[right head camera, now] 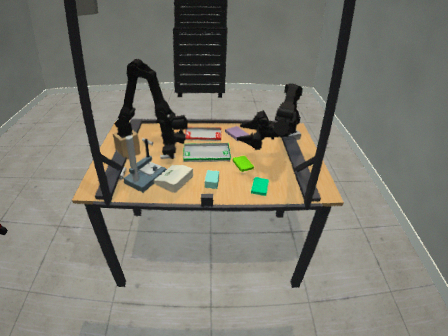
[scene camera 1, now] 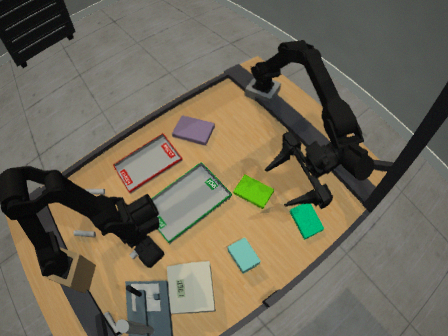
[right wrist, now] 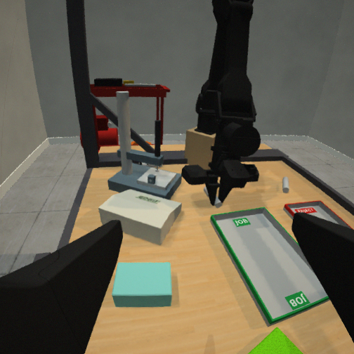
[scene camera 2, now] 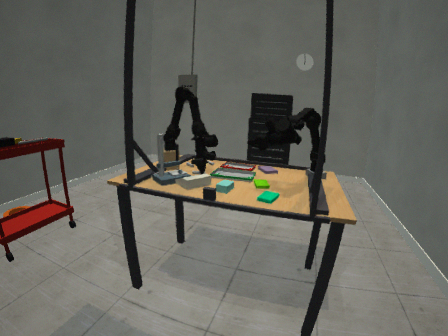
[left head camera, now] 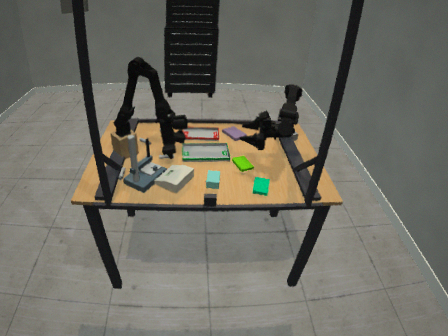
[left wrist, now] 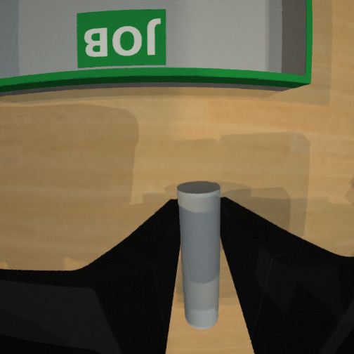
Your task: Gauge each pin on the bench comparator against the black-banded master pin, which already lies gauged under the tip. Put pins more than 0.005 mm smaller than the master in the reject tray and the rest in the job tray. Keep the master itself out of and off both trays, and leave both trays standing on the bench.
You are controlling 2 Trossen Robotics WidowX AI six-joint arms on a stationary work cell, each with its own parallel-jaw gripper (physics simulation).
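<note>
A plain grey pin [left wrist: 201,250] [scene camera 1: 133,254] lies between the fingertips of my left gripper [left wrist: 197,206] [right wrist: 216,199], which is shut on it beside the job tray [scene camera 1: 187,207] [left wrist: 225,40] [right wrist: 270,260]. My right gripper [scene camera 1: 276,187] [right wrist: 207,225] is open and empty above the table. Two more grey pins [scene camera 1: 84,233] [scene camera 1: 97,191] lie left of the trays in scene camera 1. The red-rimmed reject tray [scene camera 1: 147,162] stands behind the job tray; no pins show in either tray. The comparator [scene camera 1: 162,312] [right wrist: 117,182] stands front left; the master under its tip is too small to make out.
The cream readout box [scene camera 1: 195,290] [right wrist: 135,210] stands beside the comparator; its digits are unreadable. A turquoise block [scene camera 1: 244,255], lime block [scene camera 1: 253,191], green block [scene camera 1: 307,221] and purple block [scene camera 1: 193,130] lie on the table. A tan block [scene camera 1: 75,270] stands by the left arm's base.
</note>
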